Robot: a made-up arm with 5 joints.
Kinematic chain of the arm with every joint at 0, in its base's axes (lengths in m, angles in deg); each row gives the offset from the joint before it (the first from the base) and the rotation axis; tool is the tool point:
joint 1: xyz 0 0 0.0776 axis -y
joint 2: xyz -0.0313 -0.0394 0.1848 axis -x
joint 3: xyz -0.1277 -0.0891 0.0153 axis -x
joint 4: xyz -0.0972 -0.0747 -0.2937 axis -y
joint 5: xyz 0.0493 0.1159 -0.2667 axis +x
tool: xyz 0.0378 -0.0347 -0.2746
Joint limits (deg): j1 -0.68..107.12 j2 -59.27..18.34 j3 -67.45..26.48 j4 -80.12..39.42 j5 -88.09..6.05
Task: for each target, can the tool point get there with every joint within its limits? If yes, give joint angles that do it. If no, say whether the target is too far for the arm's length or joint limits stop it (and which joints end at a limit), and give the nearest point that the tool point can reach.
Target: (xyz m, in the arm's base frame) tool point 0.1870 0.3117 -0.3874
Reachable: yes | joints 34.55 -24.23 -17.89 6.93 -26.25
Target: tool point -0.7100 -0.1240 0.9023
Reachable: no: joint limits stop it (at a limit: joint 1, joint 2, joint 3, joint 4, joint 5) | nearest point -0.7715 0.2596 0.5140 | short by 0.549 m
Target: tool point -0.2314 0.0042 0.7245
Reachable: no: joint limits stop it (at a limit: joint 2, joint 3, joint 4, joint 5) | nearest point -0.1887 0.4082 0.6052 | short by 0.423 m
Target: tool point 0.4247 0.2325 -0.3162
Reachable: yes | joints 76.10 -25.37 -16.55 -14.44 -45.43
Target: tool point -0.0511 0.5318 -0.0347
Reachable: yes | joints 69.30 -44.35 -54.75 7.94 -67.60
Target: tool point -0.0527 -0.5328 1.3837
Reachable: no: too far | nearest point 0.2526 -0.5122 0.3188 | short by 1.108 m
